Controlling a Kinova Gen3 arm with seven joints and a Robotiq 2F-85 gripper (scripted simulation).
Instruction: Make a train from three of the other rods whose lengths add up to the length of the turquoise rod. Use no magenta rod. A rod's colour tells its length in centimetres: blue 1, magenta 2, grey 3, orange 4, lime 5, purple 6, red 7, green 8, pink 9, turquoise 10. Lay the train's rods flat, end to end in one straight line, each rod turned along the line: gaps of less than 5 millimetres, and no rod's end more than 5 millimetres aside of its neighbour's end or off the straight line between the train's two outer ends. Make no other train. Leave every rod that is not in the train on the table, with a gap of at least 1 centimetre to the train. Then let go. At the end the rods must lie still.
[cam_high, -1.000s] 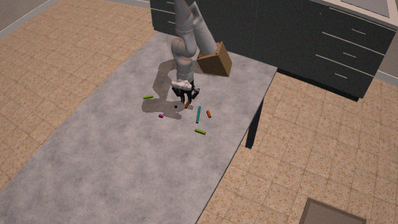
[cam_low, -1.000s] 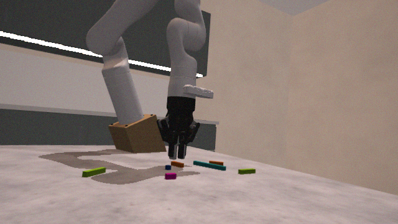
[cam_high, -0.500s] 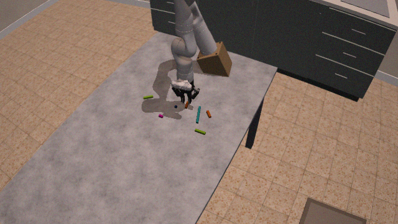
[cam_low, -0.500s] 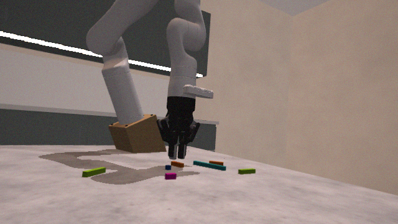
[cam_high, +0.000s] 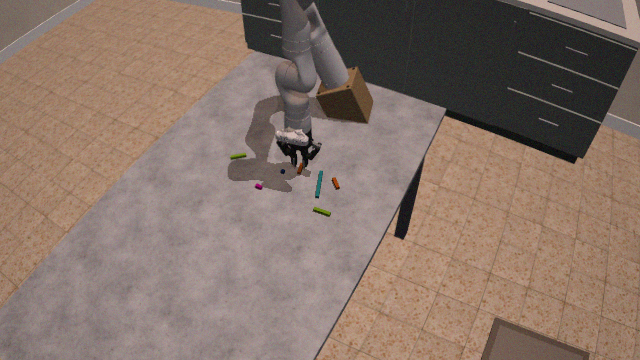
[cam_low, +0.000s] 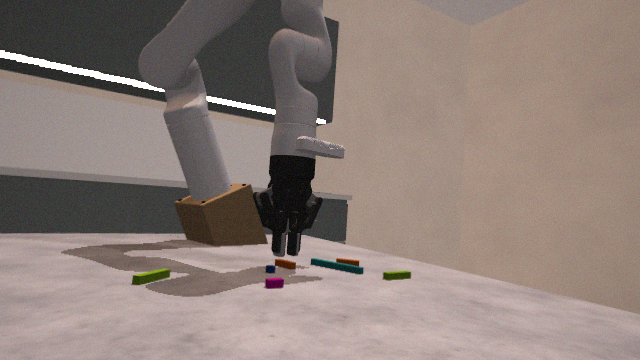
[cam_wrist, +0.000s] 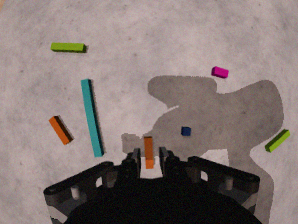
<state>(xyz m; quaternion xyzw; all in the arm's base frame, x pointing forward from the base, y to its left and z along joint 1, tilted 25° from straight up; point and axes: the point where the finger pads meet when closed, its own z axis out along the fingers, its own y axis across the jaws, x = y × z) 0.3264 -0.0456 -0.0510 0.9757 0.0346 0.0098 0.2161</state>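
Right now my hand is 5 cm to the left of the blue rod, 3 cm short of it and 3 cm above it. Round my hand: turquoise rod: 7 cm to the left, 4 cm ahead, 3 cm below; magenta rod: 10 cm ahead, 9 cm to the right, 3 cm below.
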